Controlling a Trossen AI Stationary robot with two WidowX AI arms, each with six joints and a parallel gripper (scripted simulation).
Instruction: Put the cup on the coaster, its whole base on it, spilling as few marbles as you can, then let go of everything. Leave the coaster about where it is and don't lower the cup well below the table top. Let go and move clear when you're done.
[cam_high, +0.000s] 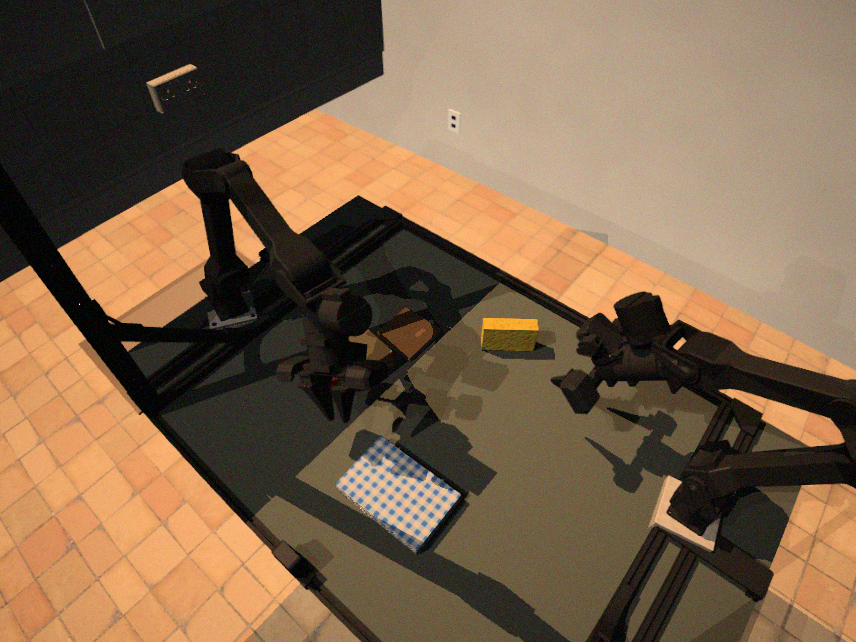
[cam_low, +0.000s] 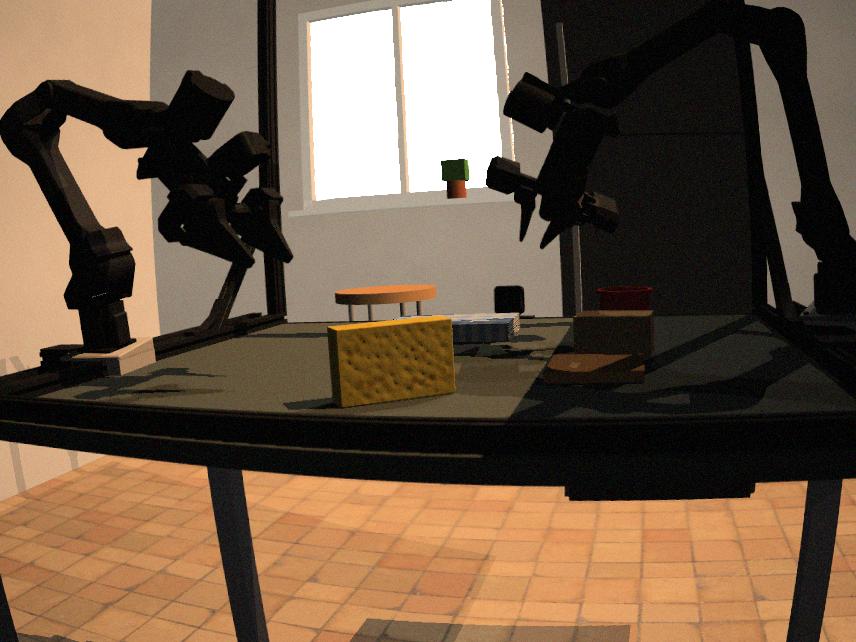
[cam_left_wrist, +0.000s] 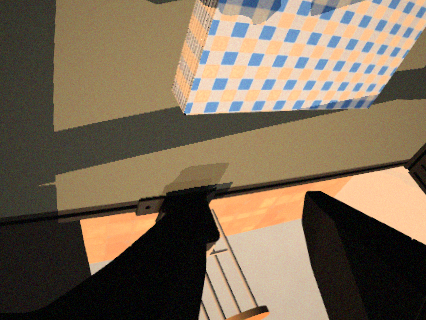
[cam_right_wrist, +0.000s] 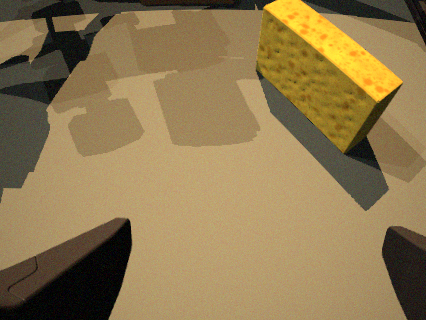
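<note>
Right now my left hand is 12 cm above the red cup, 10 cm to the right of it and 10 cm short of it. Round my left hand: brown coaster: 28 cm ahead, 15 cm below, 3 cm to the left; then brown block: 18 cm ahead, 13 cm below, 7 cm to the left.
</note>
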